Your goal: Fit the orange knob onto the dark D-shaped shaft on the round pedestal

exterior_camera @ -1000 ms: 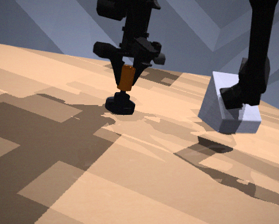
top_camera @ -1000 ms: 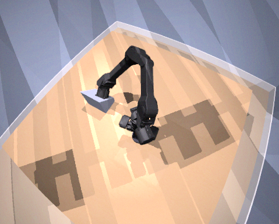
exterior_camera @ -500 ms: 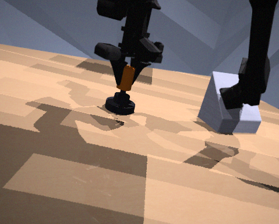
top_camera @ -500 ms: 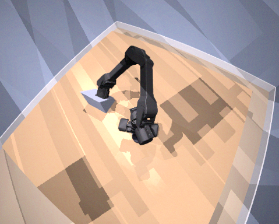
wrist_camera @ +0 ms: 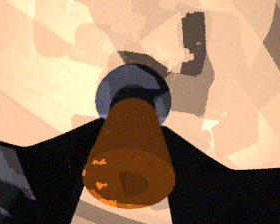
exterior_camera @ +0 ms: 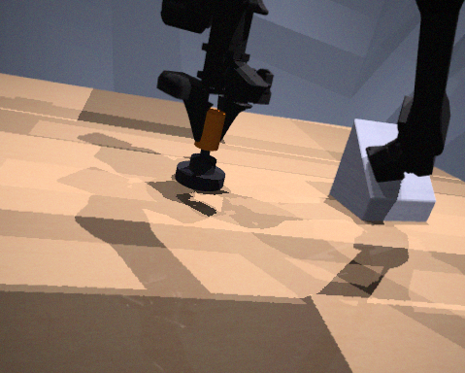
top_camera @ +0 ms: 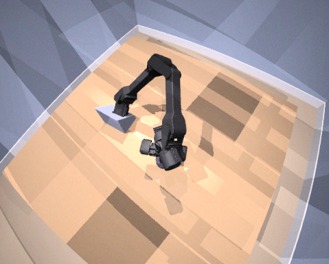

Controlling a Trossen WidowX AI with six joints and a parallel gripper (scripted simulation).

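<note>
Now: gripper tip 2 cm below the orange knob. From my gripper tip the other things lie so: dark pedestal 4 cm below.
</note>
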